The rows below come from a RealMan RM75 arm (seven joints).
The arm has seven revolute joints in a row. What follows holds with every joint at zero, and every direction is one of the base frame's. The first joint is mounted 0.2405 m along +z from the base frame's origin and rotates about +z. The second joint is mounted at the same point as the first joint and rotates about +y. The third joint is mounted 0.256 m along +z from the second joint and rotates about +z. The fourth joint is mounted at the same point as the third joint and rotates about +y. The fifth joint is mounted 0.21 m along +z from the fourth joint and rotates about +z. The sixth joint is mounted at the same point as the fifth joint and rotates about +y. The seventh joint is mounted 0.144 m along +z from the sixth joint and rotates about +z. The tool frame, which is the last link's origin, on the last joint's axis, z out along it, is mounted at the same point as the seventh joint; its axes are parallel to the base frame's.
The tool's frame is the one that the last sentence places.
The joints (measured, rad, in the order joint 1, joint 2, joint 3, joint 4, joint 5, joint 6, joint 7), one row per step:
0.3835 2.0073 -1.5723 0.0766 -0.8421 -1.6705 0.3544
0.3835 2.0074 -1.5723 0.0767 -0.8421 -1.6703 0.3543
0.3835 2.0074 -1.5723 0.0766 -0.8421 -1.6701 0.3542
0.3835 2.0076 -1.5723 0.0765 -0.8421 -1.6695 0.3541
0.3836 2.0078 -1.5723 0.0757 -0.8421 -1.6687 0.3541
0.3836 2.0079 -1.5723 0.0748 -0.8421 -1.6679 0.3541
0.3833 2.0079 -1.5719 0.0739 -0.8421 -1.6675 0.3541
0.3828 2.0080 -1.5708 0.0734 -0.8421 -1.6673 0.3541
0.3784 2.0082 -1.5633 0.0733 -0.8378 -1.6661 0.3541
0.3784 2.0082 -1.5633 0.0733 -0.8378 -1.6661 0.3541
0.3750 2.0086 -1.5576 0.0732 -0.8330 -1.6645 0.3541
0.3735 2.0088 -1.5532 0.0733 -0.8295 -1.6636 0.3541
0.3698 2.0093 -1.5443 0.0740 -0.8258 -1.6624 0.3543
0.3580 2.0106 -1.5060 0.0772 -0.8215 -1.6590 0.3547
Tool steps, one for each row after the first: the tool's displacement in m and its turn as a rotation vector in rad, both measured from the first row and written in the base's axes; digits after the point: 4 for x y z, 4 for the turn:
0.0000 0.0000 -0.0001 0.0000 -0.0001 -0.0001
0.0000 0.0000 -0.0001 0.0001 -0.0003 -0.0001
0.0000 0.0000 -0.0002 0.0001 -0.0007 -0.0003
-0.0001 0.0002 -0.0003 0.0003 -0.0010 0.0001
-0.0001 0.0004 -0.0003 0.0006 -0.0014 0.0004
-0.0002 0.0005 -0.0003 0.0013 -0.0015 0.0005
-0.0001 0.0005 -0.0003 0.0023 -0.0011 -0.0001
0.0008 0.0005 0.0005 0.0123 0.0018 -0.0101
0.0008 0.0005 0.0005 0.0123 0.0018 -0.0101
0.0016 0.0007 0.0011 0.0211 0.0041 -0.0188
0.0020 0.0011 0.0016 0.0276 0.0059 -0.0243
0.0029 0.0012 0.0023 0.0377 0.0093 -0.0348
0.0059 0.0016 0.0048 0.0715 0.0211 -0.0701

